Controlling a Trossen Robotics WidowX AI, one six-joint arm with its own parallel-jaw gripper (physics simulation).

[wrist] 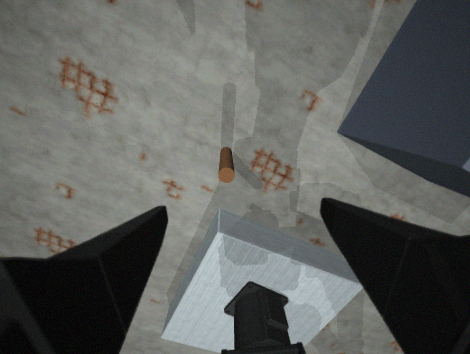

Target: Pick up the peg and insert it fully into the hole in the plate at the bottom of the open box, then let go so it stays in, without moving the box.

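Pixels of known places: gripper, fingertip midpoint: point(244, 209); arm's base, link origin: point(255, 303).
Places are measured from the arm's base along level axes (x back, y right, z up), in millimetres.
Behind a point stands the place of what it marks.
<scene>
The brown peg point(226, 162) {z 11, x -153, y -139 mm} stands upright on the table at the middle of the wrist view, with its round top end facing the camera and shadows running from its base. My gripper point(244, 209) {z 84, x -152, y -127 mm} is open wide and empty; its two black fingers come in from the lower left and lower right. The peg shows beyond the fingertips, between them and a little to the left, apart from both. Part of the blue-grey box point(410, 85) {z 9, x -292, y -41 mm} shows at the upper right, seen from outside. The plate and its hole do not show in this view.
A silvery metal block point(195, 310) {z -2, x 53, y -64 mm} lies below the peg in the view, between the fingers. A black fixture point(260, 320) {z 41, x -24, y -18 mm} shows over its lower part. The table point(125, 145) {z -54, x -91, y -242 mm} is mottled grey with rust-coloured marks.
</scene>
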